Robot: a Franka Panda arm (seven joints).
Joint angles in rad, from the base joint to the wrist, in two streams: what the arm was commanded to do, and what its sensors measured. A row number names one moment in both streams.
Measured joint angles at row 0:
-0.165, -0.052, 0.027, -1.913, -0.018, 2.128, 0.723
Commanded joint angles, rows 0 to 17:
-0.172, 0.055, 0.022, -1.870, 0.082, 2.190, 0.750
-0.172, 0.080, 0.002, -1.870, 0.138, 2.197, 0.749
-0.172, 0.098, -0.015, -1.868, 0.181, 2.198, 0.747
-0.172, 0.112, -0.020, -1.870, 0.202, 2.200, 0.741
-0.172, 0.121, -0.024, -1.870, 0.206, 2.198, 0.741
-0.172, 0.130, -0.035, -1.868, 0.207, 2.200, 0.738
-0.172, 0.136, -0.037, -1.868, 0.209, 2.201, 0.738
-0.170, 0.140, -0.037, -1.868, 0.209, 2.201, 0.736
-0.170, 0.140, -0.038, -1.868, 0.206, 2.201, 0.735
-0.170, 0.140, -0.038, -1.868, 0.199, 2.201, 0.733
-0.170, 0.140, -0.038, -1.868, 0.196, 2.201, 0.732
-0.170, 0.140, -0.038, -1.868, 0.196, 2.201, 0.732
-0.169, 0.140, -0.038, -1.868, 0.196, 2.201, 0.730
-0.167, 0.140, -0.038, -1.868, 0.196, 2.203, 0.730
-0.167, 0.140, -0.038, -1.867, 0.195, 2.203, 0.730
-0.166, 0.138, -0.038, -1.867, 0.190, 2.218, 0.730
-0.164, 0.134, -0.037, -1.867, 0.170, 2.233, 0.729
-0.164, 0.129, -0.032, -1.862, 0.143, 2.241, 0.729
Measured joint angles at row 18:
-0.169, 0.137, -0.039, -1.874, 0.188, 2.205, 0.734
